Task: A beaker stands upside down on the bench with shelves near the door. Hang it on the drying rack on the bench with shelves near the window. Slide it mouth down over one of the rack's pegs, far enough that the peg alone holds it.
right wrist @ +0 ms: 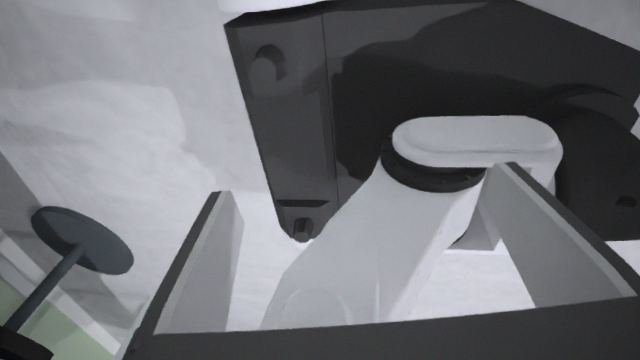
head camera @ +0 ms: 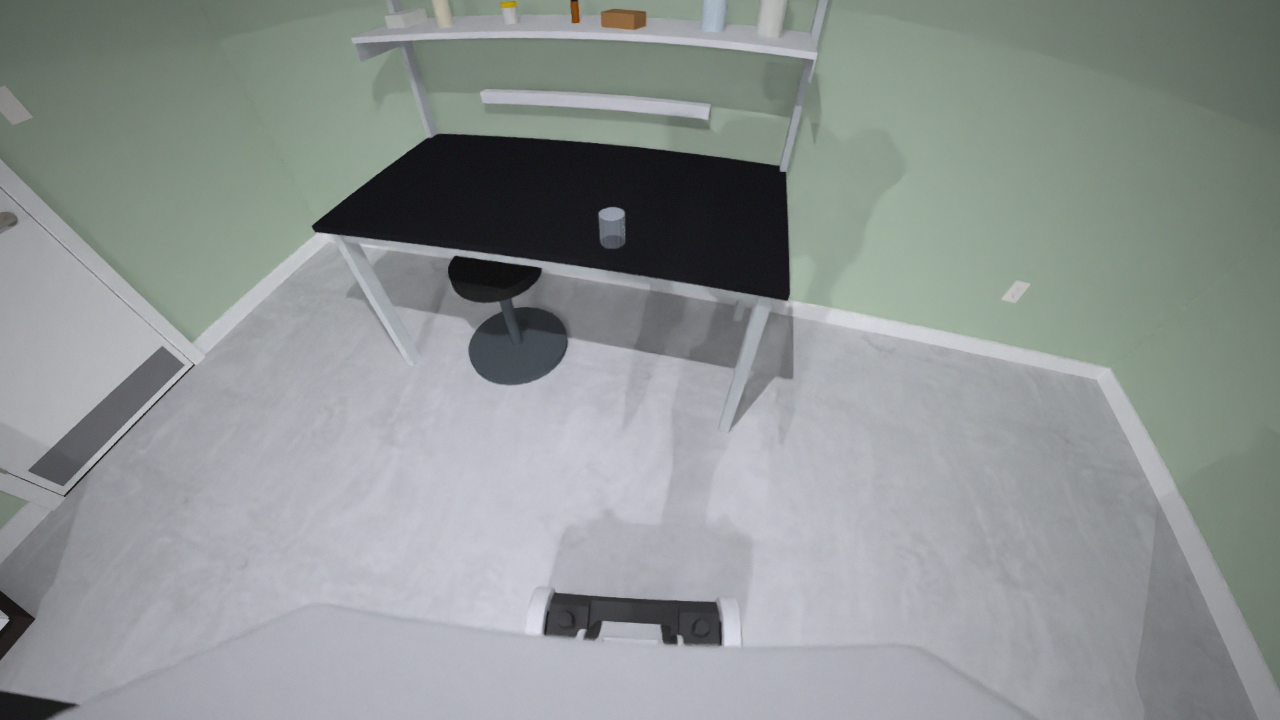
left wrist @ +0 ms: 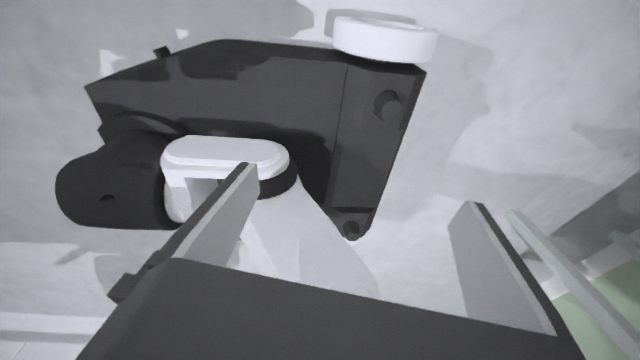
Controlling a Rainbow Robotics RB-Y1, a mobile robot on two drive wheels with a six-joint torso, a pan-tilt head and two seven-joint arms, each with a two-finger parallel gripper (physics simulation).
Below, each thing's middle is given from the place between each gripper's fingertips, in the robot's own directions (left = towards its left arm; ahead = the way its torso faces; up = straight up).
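The clear glass beaker [head camera: 611, 219] is well to the left of my right hand and a long way ahead of it, and it is also well above that hand.
From my left hand, the clear glass beaker is some way to the right and a long way ahead, and it stands well above the hand.
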